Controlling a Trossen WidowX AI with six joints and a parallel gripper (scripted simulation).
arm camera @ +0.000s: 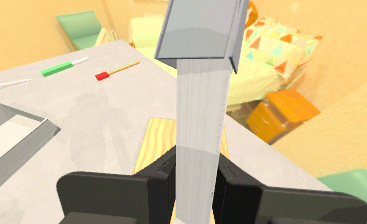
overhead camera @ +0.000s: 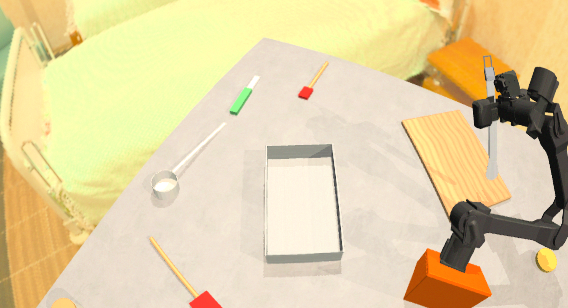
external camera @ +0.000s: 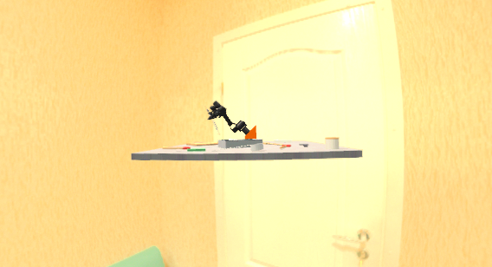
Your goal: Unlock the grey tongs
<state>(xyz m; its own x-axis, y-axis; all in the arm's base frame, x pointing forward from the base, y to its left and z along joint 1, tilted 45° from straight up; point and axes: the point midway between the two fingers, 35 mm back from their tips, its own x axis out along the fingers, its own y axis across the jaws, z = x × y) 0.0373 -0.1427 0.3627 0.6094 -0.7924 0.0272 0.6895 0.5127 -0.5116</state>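
My gripper tip is 230 mm above the wooden board. The rest, counted from my gripper tip: roasting tin (360 mm to the left, 320 mm ahead, 210 mm below).
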